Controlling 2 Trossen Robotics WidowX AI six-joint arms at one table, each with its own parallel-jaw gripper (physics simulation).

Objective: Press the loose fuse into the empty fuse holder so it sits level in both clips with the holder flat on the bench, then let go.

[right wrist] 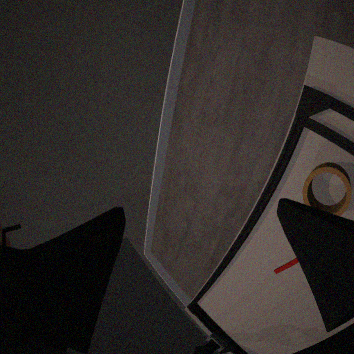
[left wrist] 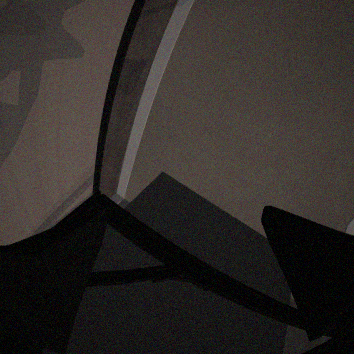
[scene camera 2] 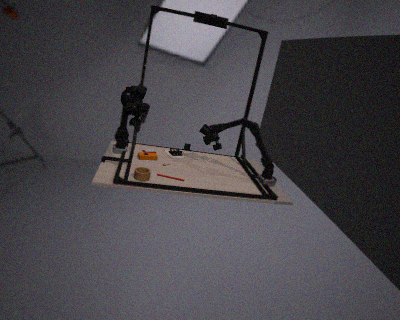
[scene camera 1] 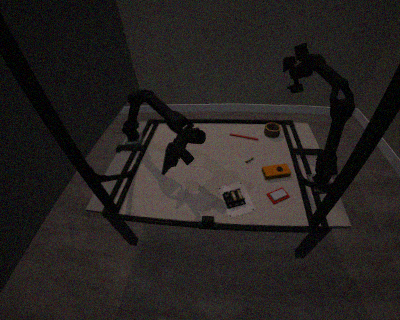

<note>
My left gripper is open, holding nothing. My right gripper is open, holding nothing. A tape roll rests on the table.
</note>
